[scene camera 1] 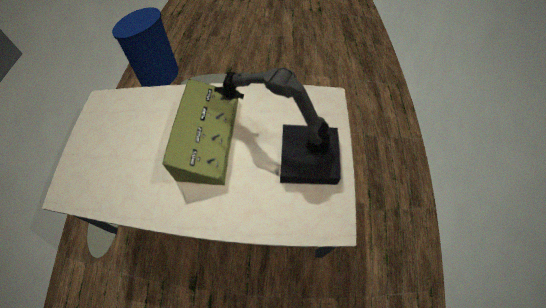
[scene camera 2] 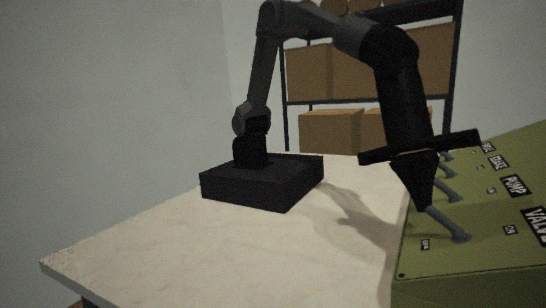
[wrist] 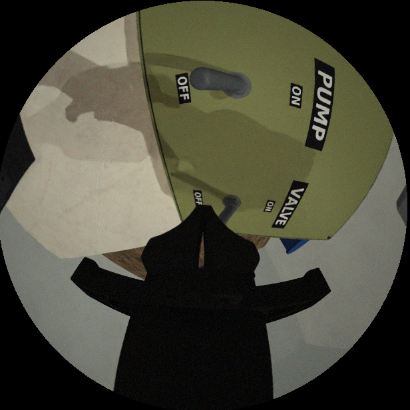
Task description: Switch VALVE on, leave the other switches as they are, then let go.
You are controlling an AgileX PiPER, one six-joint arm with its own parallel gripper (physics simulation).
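The green switch panel stands on the table with a row of grey levers. The VALVE lever leans to its OFF side in scene camera 2; part of it is hidden behind the fingers in the wrist view. My gripper is shut, with nothing seen between its fingers. Its tips are at the upper end of the VALVE lever, on the OFF side; whether they touch is unclear. The PUMP lever leans towards OFF.
Two more levers stand farther along the panel, beyond PUMP. The black arm base stands on the table. A blue cylinder stands past the table's edge. A shelf rack with boxes is behind.
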